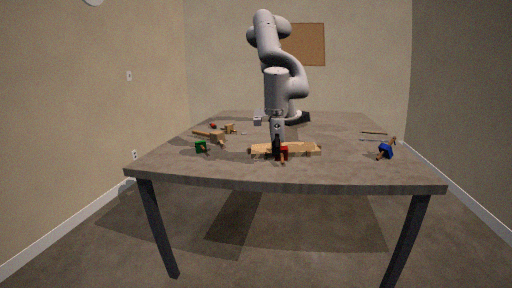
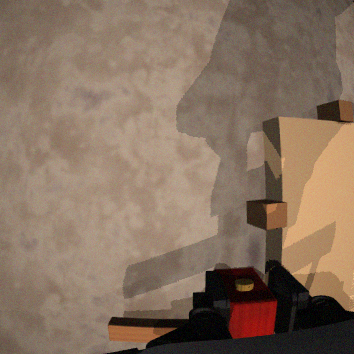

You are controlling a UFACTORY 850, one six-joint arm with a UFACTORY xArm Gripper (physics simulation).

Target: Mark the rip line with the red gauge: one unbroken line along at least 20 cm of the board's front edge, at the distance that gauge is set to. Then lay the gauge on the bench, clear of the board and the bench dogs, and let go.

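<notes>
The red gauge (image 1: pixel 284 151) (image 2: pixel 253 316) is a red block with a brass screw on top and a wooden beam that sticks out toward the bench's front edge. My gripper (image 1: pixel 276 152) (image 2: pixel 242 293) is shut on the red block. The pale board (image 1: pixel 305 146) (image 2: pixel 320 170) lies flat on the bench, and the gauge is at its front edge. The gripper's finger hides where block and board meet. Bench dogs (image 2: pixel 267 214) (image 2: pixel 336 111) stand at the board's front edge and end. No marked line can be made out on the board.
A green gauge (image 1: pixel 200 146) and a wooden mallet (image 1: pixel 217 137) are on the left of the bench (image 1: pixel 340 172). Behind them are a small wooden tool (image 1: pixel 229 128) and a small red item (image 1: pixel 213 125). A blue gauge (image 1: pixel 385 150) lies at the right, with thin rods behind it.
</notes>
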